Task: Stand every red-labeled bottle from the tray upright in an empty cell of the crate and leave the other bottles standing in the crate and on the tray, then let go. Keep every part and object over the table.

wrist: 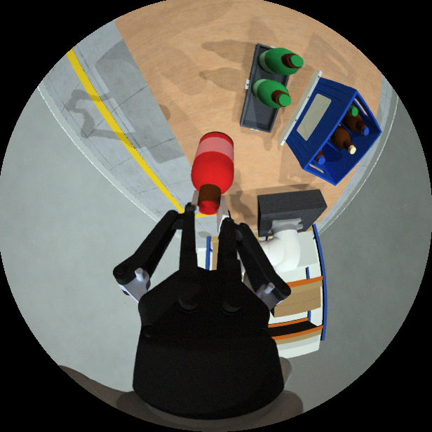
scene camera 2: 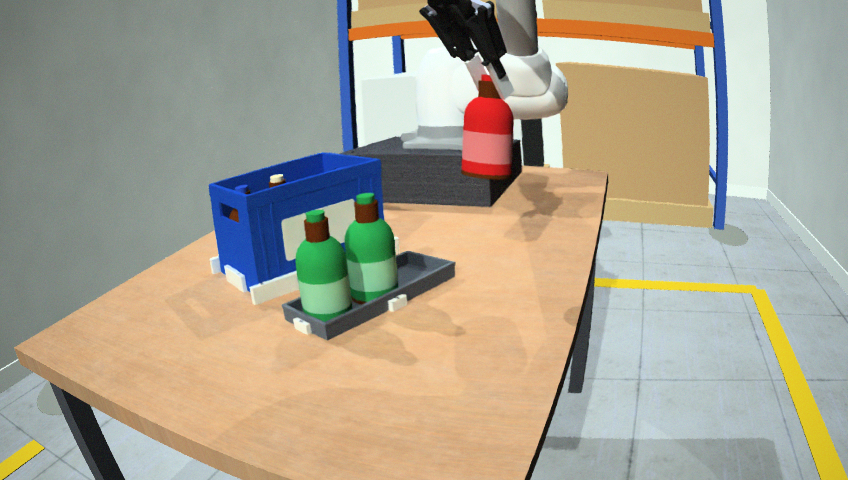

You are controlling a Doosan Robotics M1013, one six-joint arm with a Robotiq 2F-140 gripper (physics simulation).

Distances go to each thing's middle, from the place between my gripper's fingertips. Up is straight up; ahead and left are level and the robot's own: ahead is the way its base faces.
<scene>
I see the red-labeled bottle (scene camera 2: 487,150) 5 cm below my hand, 2 cm ahead of it and 1 cm to the right of it.
</scene>
